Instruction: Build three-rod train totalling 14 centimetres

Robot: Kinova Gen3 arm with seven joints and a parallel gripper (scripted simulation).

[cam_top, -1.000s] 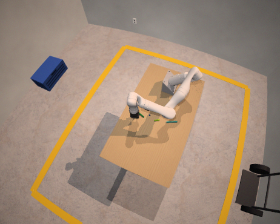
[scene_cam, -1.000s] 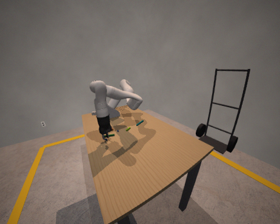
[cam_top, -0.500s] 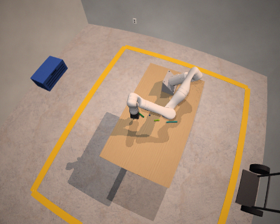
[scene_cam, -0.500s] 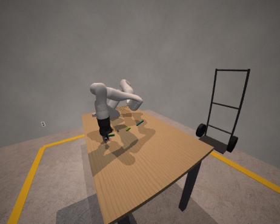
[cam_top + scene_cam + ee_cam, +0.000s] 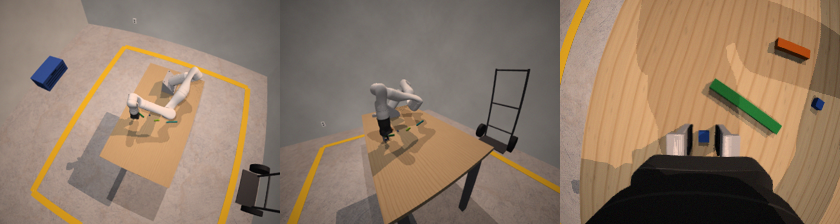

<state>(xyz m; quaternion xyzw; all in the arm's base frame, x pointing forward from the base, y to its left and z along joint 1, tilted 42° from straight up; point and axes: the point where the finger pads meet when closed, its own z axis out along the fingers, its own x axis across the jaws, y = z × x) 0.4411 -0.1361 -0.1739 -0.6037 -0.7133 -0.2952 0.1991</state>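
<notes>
Now: hand 40 mm past the green rod, 30 mm to the right of it and 10 mm above it. From my hand the other things lie so: orange rod: 110 mm behind, 70 mm to the left, 10 mm below; then lime rod: 190 mm to the left, 30 mm behind, 10 mm below; then turquoise rod: 330 mm to the left, 60 mm behind, 10 mm below.
</notes>
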